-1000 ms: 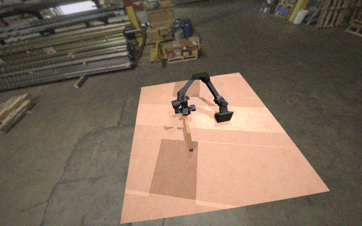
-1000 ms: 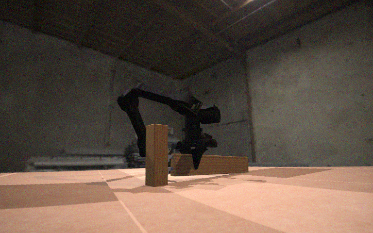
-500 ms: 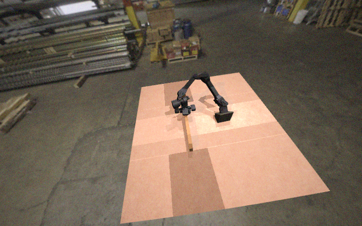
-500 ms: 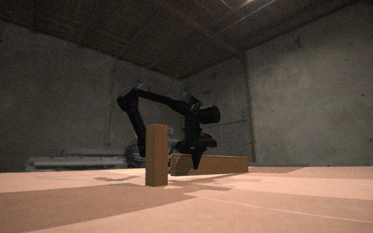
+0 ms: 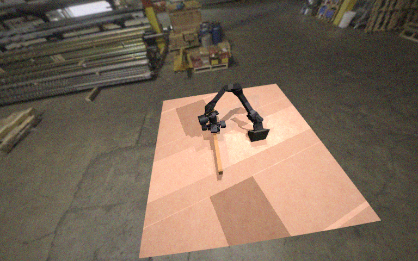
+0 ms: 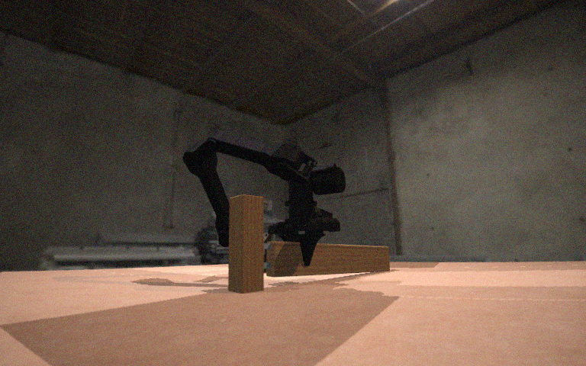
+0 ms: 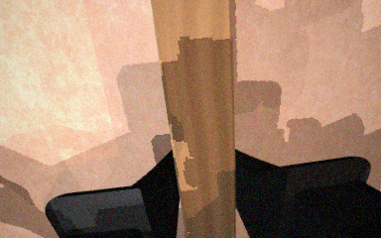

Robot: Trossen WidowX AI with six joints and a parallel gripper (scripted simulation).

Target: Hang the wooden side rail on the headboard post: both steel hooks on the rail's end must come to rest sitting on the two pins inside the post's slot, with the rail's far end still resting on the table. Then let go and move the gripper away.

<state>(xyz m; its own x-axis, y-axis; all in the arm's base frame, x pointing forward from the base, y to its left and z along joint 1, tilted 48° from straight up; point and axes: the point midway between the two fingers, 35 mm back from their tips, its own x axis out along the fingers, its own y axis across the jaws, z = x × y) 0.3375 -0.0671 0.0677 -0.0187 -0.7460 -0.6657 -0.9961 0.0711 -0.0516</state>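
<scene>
My gripper tip is now 140 mm to the left of the headboard post, 40 mm below it and 10 mm past it.
</scene>
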